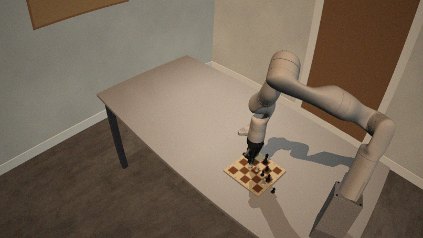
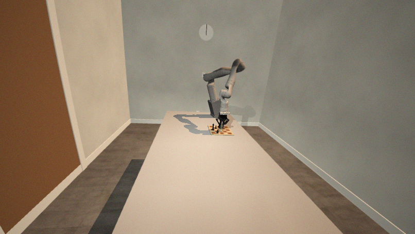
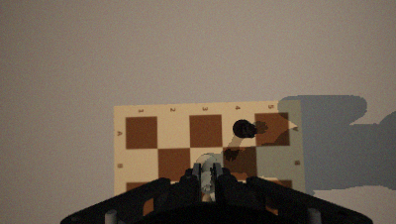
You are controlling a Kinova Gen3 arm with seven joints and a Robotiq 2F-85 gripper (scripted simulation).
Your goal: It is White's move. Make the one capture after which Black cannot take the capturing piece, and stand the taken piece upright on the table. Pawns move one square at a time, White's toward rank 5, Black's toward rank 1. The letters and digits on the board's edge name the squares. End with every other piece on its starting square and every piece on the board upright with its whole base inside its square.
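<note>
My gripper is now 1 cm above the white piece. Also, from my hand: small chessboard (4 cm behind, 5 cm below); white pawn (4 cm behind, 1 cm to the right, 4 cm below); tall black piece (3 cm behind, 8 cm to the right, 2 cm below).
</note>
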